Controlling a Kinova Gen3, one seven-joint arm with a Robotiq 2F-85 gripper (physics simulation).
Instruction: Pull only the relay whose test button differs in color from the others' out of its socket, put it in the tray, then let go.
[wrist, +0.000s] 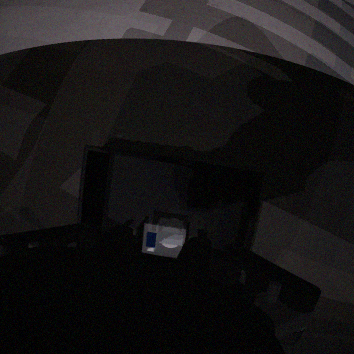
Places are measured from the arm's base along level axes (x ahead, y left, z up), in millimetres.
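Pixels of known places: gripper, between the fingertips: (166, 231).
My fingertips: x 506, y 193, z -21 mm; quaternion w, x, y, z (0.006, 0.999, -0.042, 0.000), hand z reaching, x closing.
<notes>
Ahead of a thing's pixels: the offset from my fingertips to its middle. "spot": to the spot under its first point. Level surfaces: height alone.
A pale, boxy relay {dx +0, dy +0, dz -1 mm} (173, 249) with a blue button or mark on its left part and a light rounded patch on its right shows low in the wrist view. My gripper (166, 231) is shut on it, with one dark fingertip on each side. The dark rectangular tray {spot: dx -28, dy +25, dz -66 mm} (145, 185) lies beneath and beyond the relay; its left wall and far edge show, and its near side is hidden by the gripper. The relay appears over the near part of the tray. The view is too dark to tell how high it is above the tray floor. The sockets and the other relays cannot be made out.
A dark tabletop {dz -69 mm} (60, 130) with faint shadows surrounds the tray and ends at a curved far edge. Beyond it is a lighter, patterned floor (75, 22). A paler flat area (295, 240) lies to the right of the tray.
</notes>
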